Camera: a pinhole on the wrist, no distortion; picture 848 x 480 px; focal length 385.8 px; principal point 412.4 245.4 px. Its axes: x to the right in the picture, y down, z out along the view. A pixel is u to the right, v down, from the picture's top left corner.
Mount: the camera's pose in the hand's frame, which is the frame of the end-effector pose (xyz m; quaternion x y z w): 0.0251 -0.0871 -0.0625 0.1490 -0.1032 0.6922 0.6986
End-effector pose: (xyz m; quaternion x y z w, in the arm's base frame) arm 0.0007 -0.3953 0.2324 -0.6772 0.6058 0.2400 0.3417
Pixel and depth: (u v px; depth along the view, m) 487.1 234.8 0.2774
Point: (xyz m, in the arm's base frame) 0.1596 -0.2624 0.0777
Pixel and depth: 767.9 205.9 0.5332
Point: -0.1101 -0.0265 -0.2838
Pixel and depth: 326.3 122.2 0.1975
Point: 0.2193 -0.3769 0.1262
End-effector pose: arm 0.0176 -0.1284 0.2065 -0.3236 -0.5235 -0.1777 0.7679
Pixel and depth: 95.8 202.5 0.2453
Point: -0.2440 -0.3228 0.4001
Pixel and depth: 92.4 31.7 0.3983
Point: -0.3314 -0.3782 0.6585
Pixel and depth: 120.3 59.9 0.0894
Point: -0.0617 -0.2596 0.3280
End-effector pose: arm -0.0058 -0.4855 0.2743 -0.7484 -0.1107 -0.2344 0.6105
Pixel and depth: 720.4 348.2 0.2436
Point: 0.0318 -0.2558 0.2219
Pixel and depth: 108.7 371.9 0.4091
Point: -0.2778 -0.1439 0.6584
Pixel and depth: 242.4 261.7 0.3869
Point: -0.1015 -0.1690 0.5835
